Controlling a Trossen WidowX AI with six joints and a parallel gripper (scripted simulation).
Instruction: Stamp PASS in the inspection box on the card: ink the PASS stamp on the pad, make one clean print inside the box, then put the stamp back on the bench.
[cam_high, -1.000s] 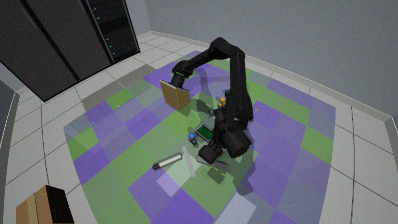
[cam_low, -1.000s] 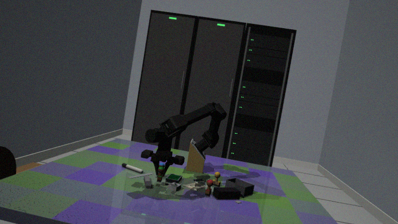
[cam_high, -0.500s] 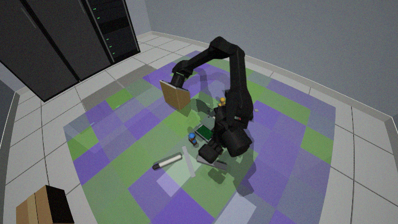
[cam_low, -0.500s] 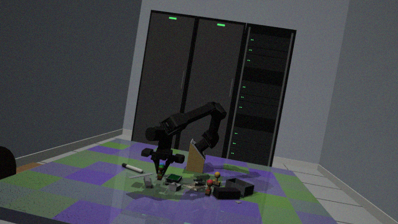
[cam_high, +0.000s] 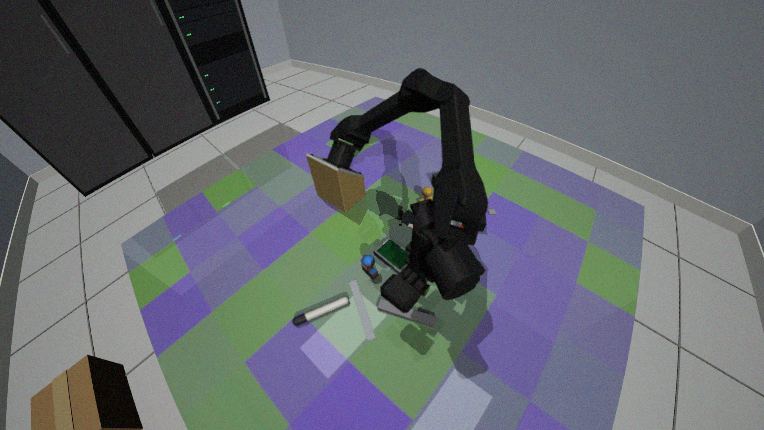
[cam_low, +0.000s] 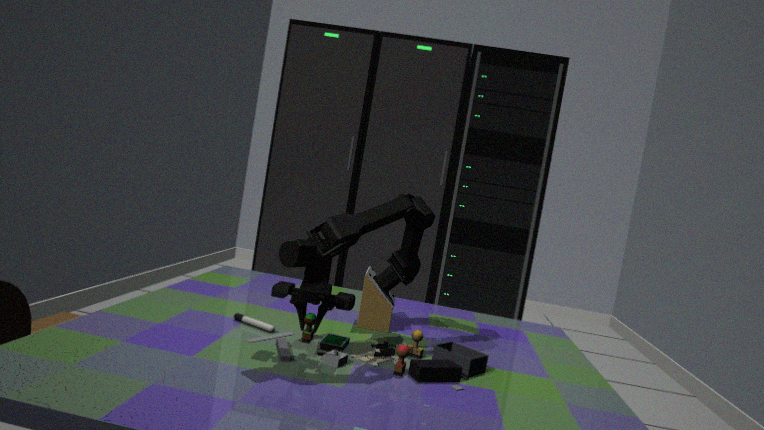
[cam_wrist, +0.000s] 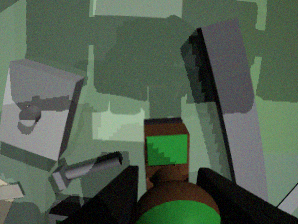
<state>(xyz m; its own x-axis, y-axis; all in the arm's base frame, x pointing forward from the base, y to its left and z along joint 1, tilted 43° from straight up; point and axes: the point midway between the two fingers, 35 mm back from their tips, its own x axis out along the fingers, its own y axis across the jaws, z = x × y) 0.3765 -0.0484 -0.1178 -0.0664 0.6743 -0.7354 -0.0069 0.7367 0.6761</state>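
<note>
My gripper tip is now 11 cm past the green ink pad, 5 cm to the right of it and 5 cm above it. From my gripper tip the other things lie so: grey bar (5 cm to the right, 5 cm below, 1 cm ahead); green-knobbed stamp (right at my gripper tip); small white block (7 cm to the left, 4 cm below, 1 cm ahead).
</note>
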